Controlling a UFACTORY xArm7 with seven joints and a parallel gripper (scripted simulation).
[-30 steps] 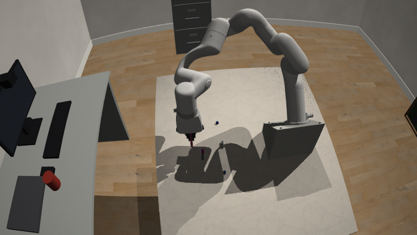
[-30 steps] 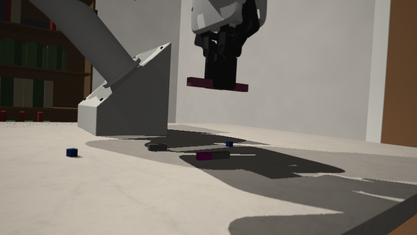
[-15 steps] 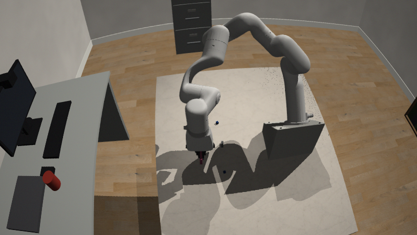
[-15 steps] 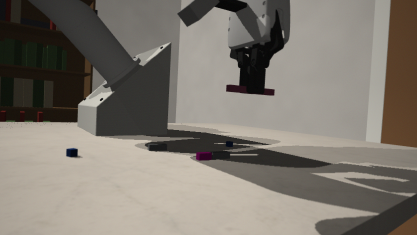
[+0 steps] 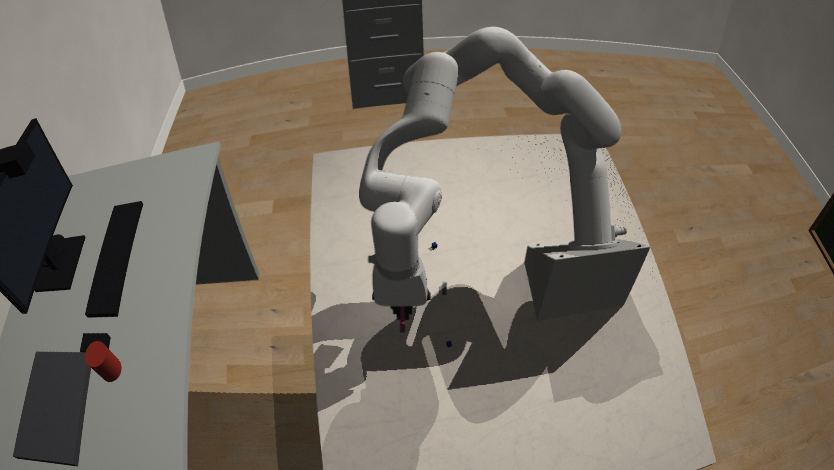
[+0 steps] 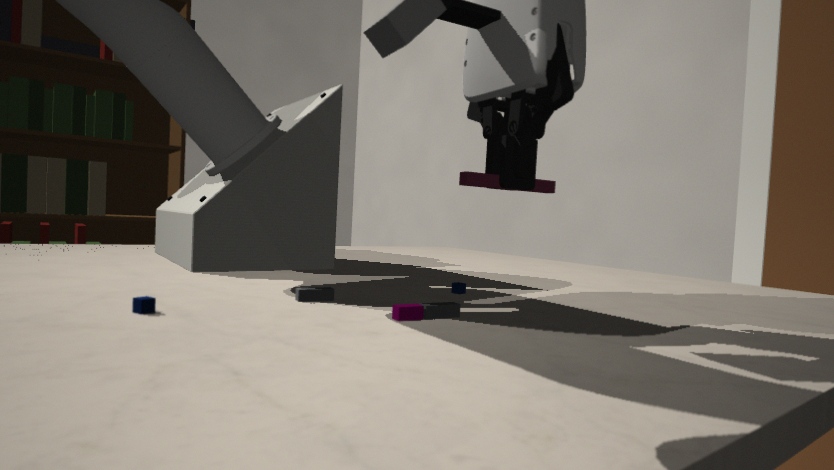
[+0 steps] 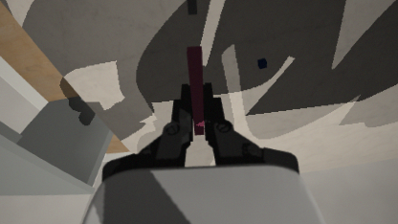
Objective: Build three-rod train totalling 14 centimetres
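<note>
The magenta rod is 120 mm below my hand, 90 mm to the right of it and 20 mm behind it. Also, from my hand: pink rod (20 mm below); grey rod (120 mm below, 110 mm to the right, 110 mm behind).
</note>
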